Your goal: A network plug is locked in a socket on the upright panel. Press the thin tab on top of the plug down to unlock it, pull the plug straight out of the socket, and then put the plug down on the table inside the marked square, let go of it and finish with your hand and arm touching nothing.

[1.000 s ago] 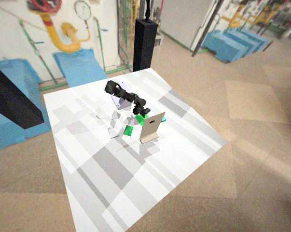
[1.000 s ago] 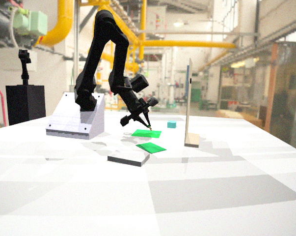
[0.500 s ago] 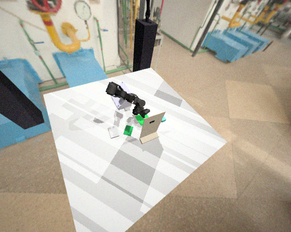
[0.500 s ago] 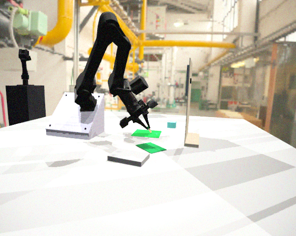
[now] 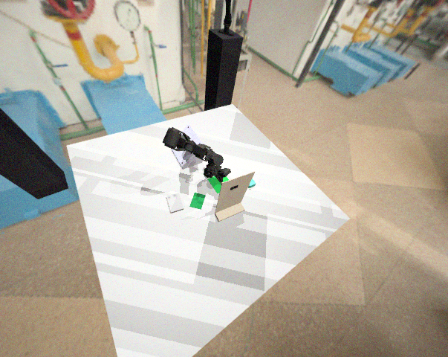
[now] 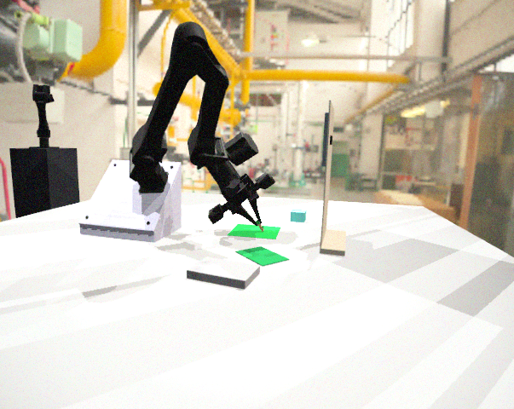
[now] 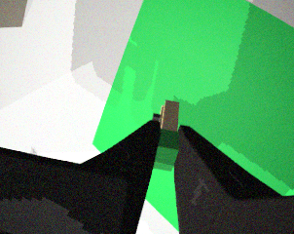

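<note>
My gripper tip is right at the tan network plug. Round my gripper tip: upright panel: 17 cm ahead, 12 cm above, 7 cm to the right; then small teal cube: 16 cm to the left, 10 cm ahead; then green marked square: 2 cm below, 1 cm behind.
</note>
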